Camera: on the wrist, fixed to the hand. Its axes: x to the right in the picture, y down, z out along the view.
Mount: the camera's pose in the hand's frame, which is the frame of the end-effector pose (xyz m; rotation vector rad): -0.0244 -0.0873 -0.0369 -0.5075 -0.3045 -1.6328
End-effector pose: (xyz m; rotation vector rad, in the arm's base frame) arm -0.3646 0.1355 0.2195 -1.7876 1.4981 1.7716
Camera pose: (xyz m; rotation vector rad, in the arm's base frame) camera -0.2707 0.1603 0.2072 -1.7449 -0.6361 1.2635
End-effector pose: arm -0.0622 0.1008 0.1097 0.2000 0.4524 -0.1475
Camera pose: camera -0.1155 0.0268 0.0743 -0.7392 0.2350 -1.6166
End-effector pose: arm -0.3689 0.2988 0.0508 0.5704 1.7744 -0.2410
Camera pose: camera -0.4390 0.2342 0.0729 -1.3127 1.5051 -0.8677
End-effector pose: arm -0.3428 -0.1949 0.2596 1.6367 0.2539 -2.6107
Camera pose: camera -0.3105 -0.1039 0.2756 -0.4047 -1.5201 1.5153
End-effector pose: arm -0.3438 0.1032 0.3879 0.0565 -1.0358 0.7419
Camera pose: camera -0.2721 0.0379 0.3744 0.5131 -1.0616 -1.0305
